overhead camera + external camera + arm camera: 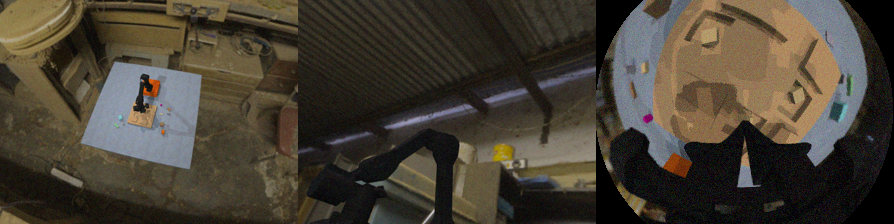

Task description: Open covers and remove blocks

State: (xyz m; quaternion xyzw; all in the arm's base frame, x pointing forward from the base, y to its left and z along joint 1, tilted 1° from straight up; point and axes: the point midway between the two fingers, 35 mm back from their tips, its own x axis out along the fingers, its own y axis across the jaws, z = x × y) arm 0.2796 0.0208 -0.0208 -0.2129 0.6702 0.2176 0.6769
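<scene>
Now: the tan puzzle board 5 cm ahead of my gripper tip and 1 cm to the left of it. Round my gripper tip: magenta piece (19 cm to the left, 16 cm behind, 1 cm below); brown block (29 cm to the left, 8 cm ahead); cyan block (20 cm to the right, 18 cm ahead).
</scene>
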